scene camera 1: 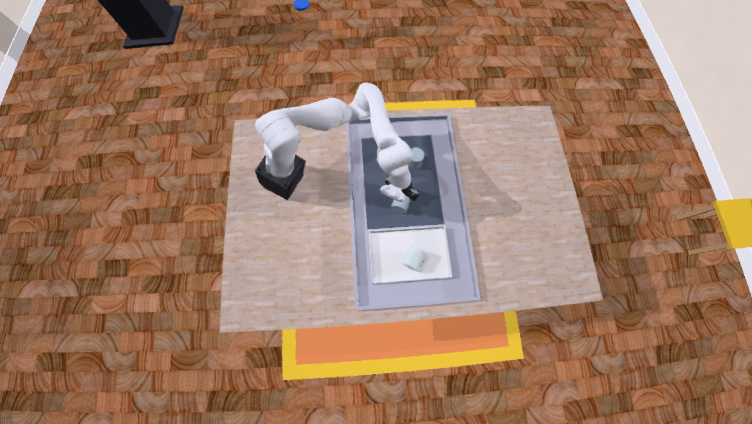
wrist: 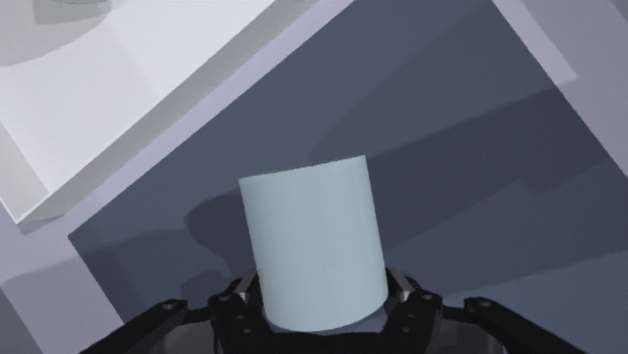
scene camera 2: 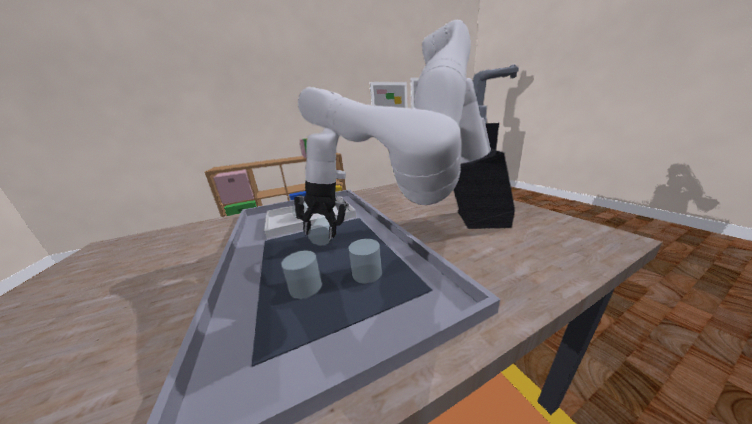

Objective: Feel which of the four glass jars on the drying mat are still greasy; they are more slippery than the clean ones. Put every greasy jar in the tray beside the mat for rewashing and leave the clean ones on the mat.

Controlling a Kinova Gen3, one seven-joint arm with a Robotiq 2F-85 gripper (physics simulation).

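Where they show: gripper, fingertip midpoint: point(scene camera 1: 404, 195) point(wrist: 322, 286) point(scene camera 2: 319, 236); arm's base at its link origin: point(scene camera 1: 280, 165) point(scene camera 2: 471, 157).
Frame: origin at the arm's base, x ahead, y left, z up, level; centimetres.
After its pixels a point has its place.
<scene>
My gripper point(scene camera 1: 403, 196) {x 45.4, y -7.3, z -16.5 cm} point(scene camera 2: 319, 231) {x 45.4, y -7.3, z -16.5 cm} point(wrist: 322, 286) {x 45.4, y -7.3, z -16.5 cm} is shut on a pale glass jar point(scene camera 1: 400, 205) {x 43.1, y -12.6, z -12.8 cm} point(scene camera 2: 320, 238) {x 45.4, y -6.9, z -17.1 cm} point(wrist: 315, 225) {x 42.9, y -10.6, z -13.0 cm}. The jar is held on its side above the dark drying mat point(scene camera 1: 379, 215) {x 35.1, y -14.4, z -19.3 cm} point(scene camera 2: 337, 316) {x 46.9, y 19.1, z -19.3 cm} point(wrist: 300, 100) {x 41.2, y -16.8, z -19.3 cm}, near the mat's tray end. One jar point(scene camera 1: 417, 155) {x 51.6, y 8.4, z -12.5 cm} point(scene camera 2: 301, 274) {x 51.2, y 12.1, z -13.8 cm} stands upright on the mat. Another jar point(scene camera 2: 365, 261) {x 39.3, y 13.7, z -13.9 cm} stands upright beside it and is mostly hidden by the arm in scene camera 1. A fourth jar point(scene camera 1: 414, 259) {x 46.8, y -33.6, z -12.9 cm} lies on its side in the white tray point(scene camera 1: 387, 255) {x 37.4, y -30.6, z -19.4 cm} point(scene camera 2: 279, 225) {x 56.9, y -29.3, z -19.4 cm} point(wrist: 125, 75) {x 50.2, y -25.3, z -19.4 cm}; a sliver shows in the wrist view.
Mat and tray lie end to end inside a large grey rimmed tray point(scene camera 1: 416, 294) {x 47.5, y -46.0, z -19.6 cm} point(scene camera 2: 294, 373) {x 54.4, y 25.5, z -19.6 cm}. It stands on a wooden table point(scene camera 1: 284, 263) {x -2.6, y -32.1, z -19.7 cm} point(scene camera 2: 547, 247) {x -4.1, y 22.3, z -19.7 cm}. The arm's black base point(scene camera 1: 280, 176) {x 0.5, y -4.8, z 1.1 cm} point(scene camera 2: 484, 192) {x 1.2, y 6.9, z -8.7 cm} is to one side. The arm reaches over the mat.
</scene>
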